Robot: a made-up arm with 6 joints.
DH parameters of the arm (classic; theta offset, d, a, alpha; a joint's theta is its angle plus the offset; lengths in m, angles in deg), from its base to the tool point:
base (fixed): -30.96 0 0.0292 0
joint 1: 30.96 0.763 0.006 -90
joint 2: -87.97 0 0.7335 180
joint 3: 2.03 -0.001 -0.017 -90
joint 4: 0 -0.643 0.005 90
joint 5: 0 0.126 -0.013 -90
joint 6: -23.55 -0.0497 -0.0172 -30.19
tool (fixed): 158.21 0.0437 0 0
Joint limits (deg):
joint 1: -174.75..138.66
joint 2: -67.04..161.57
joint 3: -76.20..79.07
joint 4: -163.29..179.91
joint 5: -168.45..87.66
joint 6: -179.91..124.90
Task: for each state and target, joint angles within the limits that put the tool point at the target. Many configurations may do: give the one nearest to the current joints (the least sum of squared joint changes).
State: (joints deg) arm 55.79 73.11 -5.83 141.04 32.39 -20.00
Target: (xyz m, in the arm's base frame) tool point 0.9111 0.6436 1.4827
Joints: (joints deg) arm 32.97 35.74 43.41 134.26 31.68 -16.85
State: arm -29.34 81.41 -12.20 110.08 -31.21 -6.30
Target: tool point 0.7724 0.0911 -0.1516
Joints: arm 6.10 109.36 18.14 113.28 -29.03 -8.02
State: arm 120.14 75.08 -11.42 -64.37 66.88 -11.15
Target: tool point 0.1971 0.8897 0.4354
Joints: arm 82.81 64.25 3.76 -59.75 67.68 -11.44
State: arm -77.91 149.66 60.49 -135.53 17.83 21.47
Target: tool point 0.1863 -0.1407 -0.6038
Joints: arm -65.11 160.57 72.78 -139.86 20.07 24.50
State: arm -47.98 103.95 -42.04 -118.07 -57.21 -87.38
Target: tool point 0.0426 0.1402 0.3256
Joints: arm -65.83 132.24 -44.98 -132.13 -59.14 -90.69
